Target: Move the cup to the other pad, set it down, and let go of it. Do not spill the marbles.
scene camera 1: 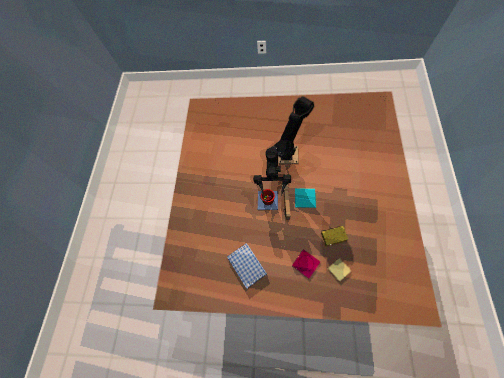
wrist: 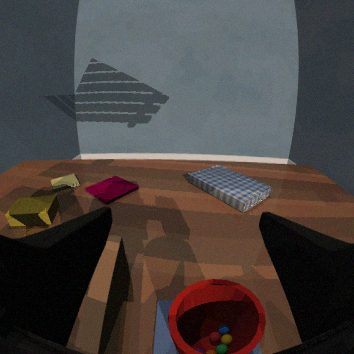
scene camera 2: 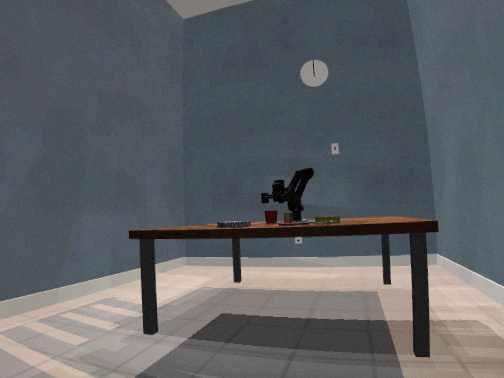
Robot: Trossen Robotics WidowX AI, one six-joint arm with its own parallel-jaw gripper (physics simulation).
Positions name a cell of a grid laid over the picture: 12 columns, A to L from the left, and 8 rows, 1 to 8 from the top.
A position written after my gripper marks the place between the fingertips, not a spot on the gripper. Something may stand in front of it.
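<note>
My gripper (wrist: G5): open, holding nothing. Thin wooden bar (wrist: D8) visible too.
</note>
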